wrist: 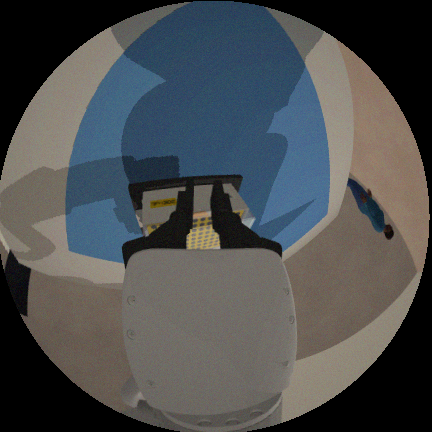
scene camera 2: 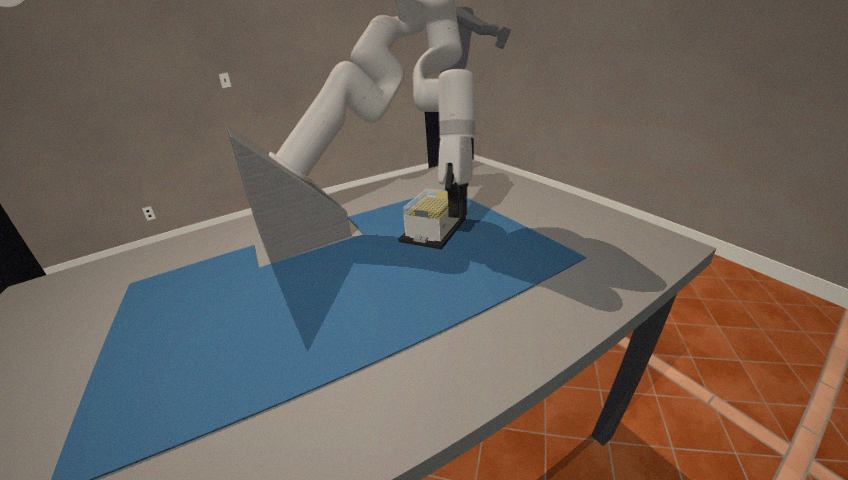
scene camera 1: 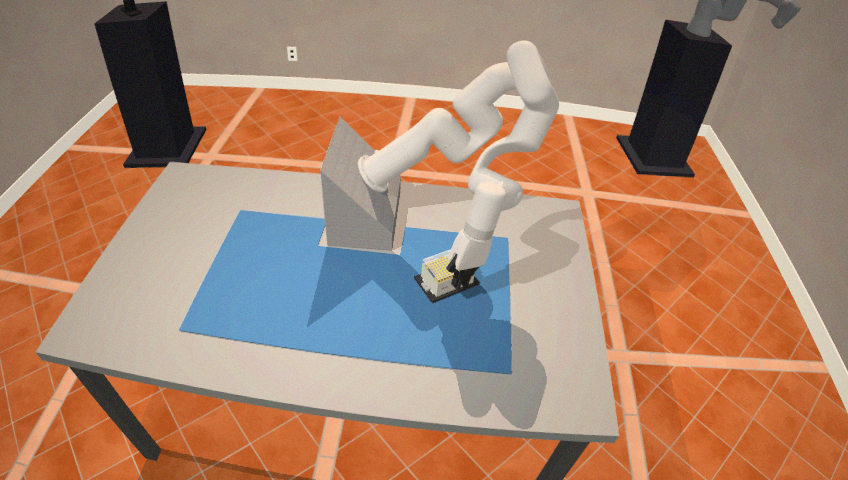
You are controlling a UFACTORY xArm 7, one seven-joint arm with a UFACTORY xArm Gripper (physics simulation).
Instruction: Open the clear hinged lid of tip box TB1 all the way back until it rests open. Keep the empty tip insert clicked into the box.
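Places are measured from the arm's base along level axes (x ahead, y left, z up), in centimetres.
Pixels of known places: gripper, between the fingertips: (wrist: 202,189) (scene camera 2: 457,216) (scene camera 1: 458,286); arm's base, origin of its link: (scene camera 2: 289,169) (scene camera 1: 372,174).
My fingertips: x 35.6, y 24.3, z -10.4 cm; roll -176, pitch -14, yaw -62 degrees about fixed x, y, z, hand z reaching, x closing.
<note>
Ahead of a thing's pixels: the offset from my fingertips to its top centre. "spot": to the spot under its first point. Level surfaces: height alone.
Tip box TB1 @(dx -5.8, dy -2.4, dz +3.2 cm) (scene camera 1: 443,287) (scene camera 2: 423,227) (wrist: 155,214) is a small whitish box with a yellow label on the face toward the wrist camera. Its yellow perforated insert @(dx -5.8, dy -2.4, dz +2.9 cm) (scene camera 1: 439,268) (scene camera 2: 431,206) (wrist: 202,239) sits in the top. The clear lid @(spot: dx -6.8, dy -7.8, dz +3.2 cm) (scene camera 1: 429,259) (scene camera 2: 409,205) (wrist: 250,221) lies over the insert and looks down; its outline is faint. My gripper (scene camera 1: 462,278) (scene camera 2: 457,205) (wrist: 202,189) points down at the label side of the box. Its fingers are nearly together, shut on a small orange-tinted tab @(dx -1.6, dy -0.3, dz +1.9 cm) (wrist: 200,215) at the top edge. The fingers partly hide the box's face and lettering.
The box stands on a black base plate (scene camera 1: 437,297) (scene camera 2: 410,240) (wrist: 165,183) on the blue mat @(dz -4.5 cm) (scene camera 1: 261,285) (scene camera 2: 196,368) (wrist: 95,200). The grey wedge mount (scene camera 1: 351,214) (scene camera 2: 285,208) of the arm stands beside it. A person in blue (wrist: 370,210) shows at the wrist view's right.
</note>
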